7 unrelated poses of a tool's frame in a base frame.
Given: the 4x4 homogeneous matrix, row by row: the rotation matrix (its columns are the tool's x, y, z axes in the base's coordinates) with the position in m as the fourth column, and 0 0 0 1 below. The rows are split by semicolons.
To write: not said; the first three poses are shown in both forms.
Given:
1: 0.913, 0.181, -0.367, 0.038; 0.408, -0.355, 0.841, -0.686; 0.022, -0.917, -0.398, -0.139; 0, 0, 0, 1
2: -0.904, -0.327, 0.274, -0.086; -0.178, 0.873, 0.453, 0.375; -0.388, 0.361, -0.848, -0.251; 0, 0, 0, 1
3: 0.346, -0.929, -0.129, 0.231; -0.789, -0.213, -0.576, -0.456; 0.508, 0.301, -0.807, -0.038; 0, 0, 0, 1
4: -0.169, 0.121, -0.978, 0.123; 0.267, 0.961, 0.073, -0.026; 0.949, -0.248, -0.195, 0.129; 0, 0, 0, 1
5: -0.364, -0.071, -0.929, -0.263; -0.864, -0.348, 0.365, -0.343; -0.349, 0.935, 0.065, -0.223; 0, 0, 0, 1
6: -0.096, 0.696, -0.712, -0.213; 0.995, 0.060, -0.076, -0.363; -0.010, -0.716, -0.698, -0.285; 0, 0, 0, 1
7: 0.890, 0.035, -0.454, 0.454; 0.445, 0.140, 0.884, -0.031; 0.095, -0.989, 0.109, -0.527; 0, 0, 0, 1
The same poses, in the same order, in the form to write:
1:
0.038, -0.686, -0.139
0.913, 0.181, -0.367
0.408, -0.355, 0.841
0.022, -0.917, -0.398

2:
-0.086, 0.375, -0.251
-0.904, -0.327, 0.274
-0.178, 0.873, 0.453
-0.388, 0.361, -0.848

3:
0.231, -0.456, -0.038
0.346, -0.929, -0.129
-0.789, -0.213, -0.576
0.508, 0.301, -0.807

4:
0.123, -0.026, 0.129
-0.169, 0.121, -0.978
0.267, 0.961, 0.073
0.949, -0.248, -0.195

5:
-0.263, -0.343, -0.223
-0.364, -0.071, -0.929
-0.864, -0.348, 0.365
-0.349, 0.935, 0.065

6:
-0.213, -0.363, -0.285
-0.096, 0.696, -0.712
0.995, 0.060, -0.076
-0.010, -0.716, -0.698

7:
0.454, -0.031, -0.527
0.890, 0.035, -0.454
0.445, 0.140, 0.884
0.095, -0.989, 0.109

